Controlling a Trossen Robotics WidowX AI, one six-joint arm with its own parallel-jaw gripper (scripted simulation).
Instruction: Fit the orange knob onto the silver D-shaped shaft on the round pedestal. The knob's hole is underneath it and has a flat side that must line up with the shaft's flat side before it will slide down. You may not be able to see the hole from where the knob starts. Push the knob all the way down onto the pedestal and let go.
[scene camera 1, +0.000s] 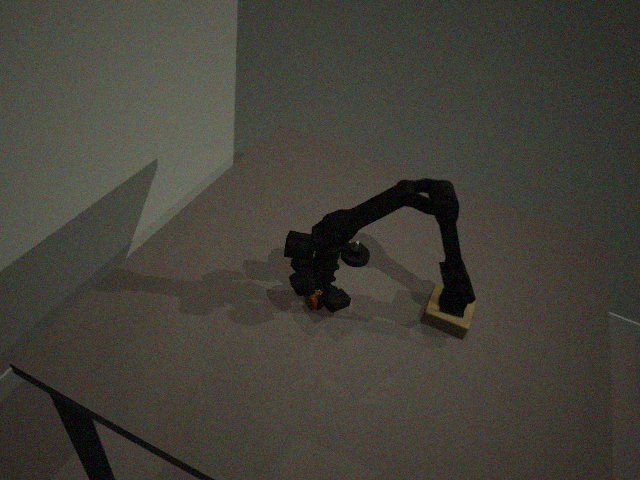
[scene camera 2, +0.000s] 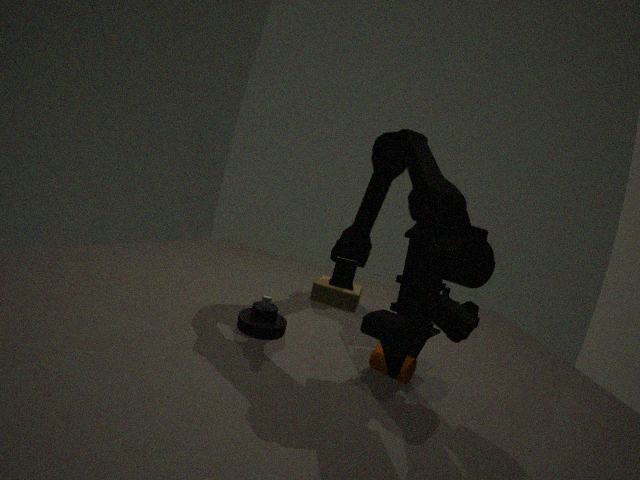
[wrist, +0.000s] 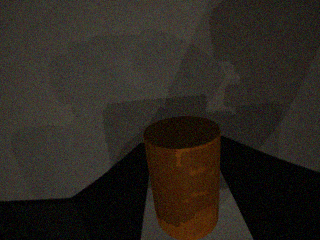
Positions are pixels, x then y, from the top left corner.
Labels:
My gripper shows in scene camera 1 (313, 303), in scene camera 2 and in the wrist view. The same spot on my gripper: (wrist: 118, 197) is (scene camera 2: 423, 341).

